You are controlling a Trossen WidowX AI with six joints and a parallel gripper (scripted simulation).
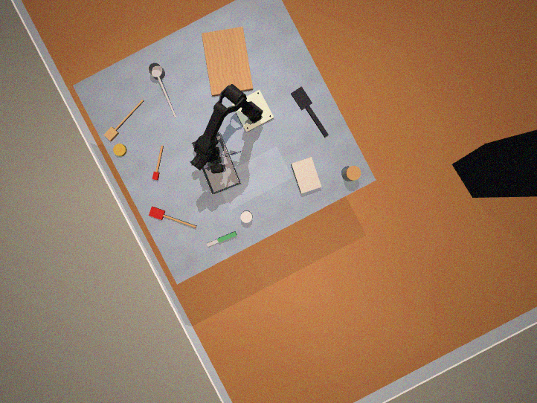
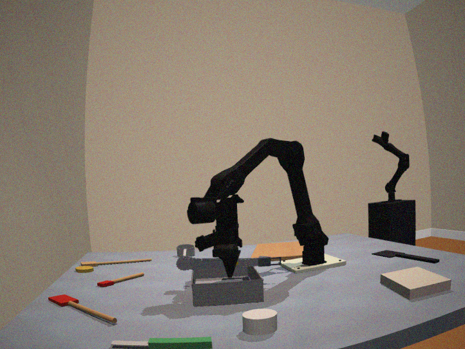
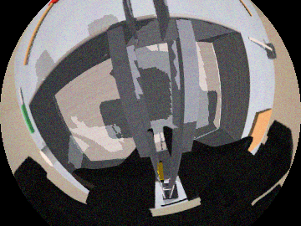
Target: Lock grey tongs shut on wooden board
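My gripper tip is now 20 mm to the right of the grey roasting tin and 20 mm short of it. The rest, counted from my gripper tip: white puck (370 mm to the left, 40 mm ahead, 10 mm below); red spatula (420 mm ahead, 130 mm to the left, 20 mm below); green-handled tool (400 mm to the left, 240 mm ahead, 20 mm below).
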